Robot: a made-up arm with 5 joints. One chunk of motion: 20 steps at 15 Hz.
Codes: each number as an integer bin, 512 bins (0 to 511) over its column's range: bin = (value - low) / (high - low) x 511, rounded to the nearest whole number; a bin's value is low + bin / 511 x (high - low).
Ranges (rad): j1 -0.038..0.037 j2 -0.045..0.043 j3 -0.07..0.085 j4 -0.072..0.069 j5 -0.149..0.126
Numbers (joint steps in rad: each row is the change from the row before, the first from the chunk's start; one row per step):
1: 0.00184 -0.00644 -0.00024 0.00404 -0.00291
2: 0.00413 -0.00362 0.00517 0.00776 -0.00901
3: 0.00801 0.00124 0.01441 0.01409 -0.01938
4: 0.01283 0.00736 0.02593 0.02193 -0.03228
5: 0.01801 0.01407 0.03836 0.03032 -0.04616
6: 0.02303 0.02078 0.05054 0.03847 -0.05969
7: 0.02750 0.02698 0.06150 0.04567 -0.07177
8: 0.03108 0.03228 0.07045 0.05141 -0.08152
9: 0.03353 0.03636 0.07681 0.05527 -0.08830
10: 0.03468 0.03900 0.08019 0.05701 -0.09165
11: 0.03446 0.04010 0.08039 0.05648 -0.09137
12: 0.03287 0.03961 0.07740 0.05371 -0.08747
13: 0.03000 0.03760 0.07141 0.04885 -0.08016
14: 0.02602 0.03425 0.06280 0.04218 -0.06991
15: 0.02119 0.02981 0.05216 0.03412 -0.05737
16: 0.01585 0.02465 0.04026 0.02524 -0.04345
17: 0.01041 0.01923 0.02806 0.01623 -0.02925
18: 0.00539 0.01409 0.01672 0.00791 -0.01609
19: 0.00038 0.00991 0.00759 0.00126 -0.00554
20: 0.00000 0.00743 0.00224 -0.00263 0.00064
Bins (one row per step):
1: 271 224 230 276 271
2: 287 240 248 289 260
3: 313 269 278 312 241
4: 346 304 316 340 217
5: 382 343 357 371 191
6: 416 382 397 400 166
7: 446 418 434 426 144
8: 471 449 463 447 125
9: 487 472 484 461 113
10: 495 488 495 468 107
11: 494 494 496 466 107
12: 483 491 486 456 114
13: 463 480 466 438 128
14: 436 460 438 414 147
15: 403 434 403 385 170
16: 367 404 364 352 196
17: 330 373 323 320 223
18: 296 343 286 290 247
19: 261 319 256 266 267
20: 259 304 238 251 278

